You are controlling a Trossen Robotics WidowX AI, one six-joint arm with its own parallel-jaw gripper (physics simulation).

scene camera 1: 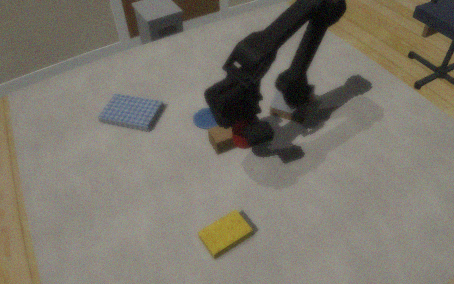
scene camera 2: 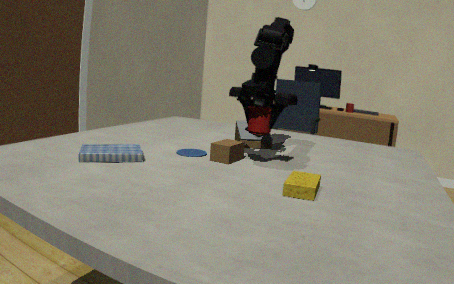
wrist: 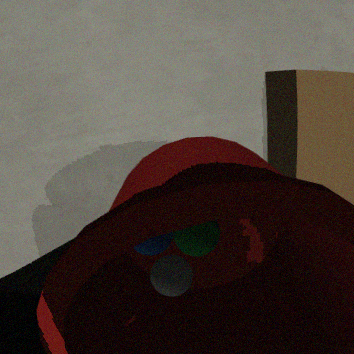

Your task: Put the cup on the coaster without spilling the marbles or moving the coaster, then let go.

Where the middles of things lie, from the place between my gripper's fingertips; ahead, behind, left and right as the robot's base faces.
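There's a brown wooden block (scene camera 2: pixel 227 151) that's 90 mm to the right of my hand, 30 mm ahead of it and 80 mm below it. The green marble (wrist: pixel 197 240) is right at my hand, and the grey marble (wrist: pixel 171 275) is 10 mm to the left of my hand and 20 mm behind it.
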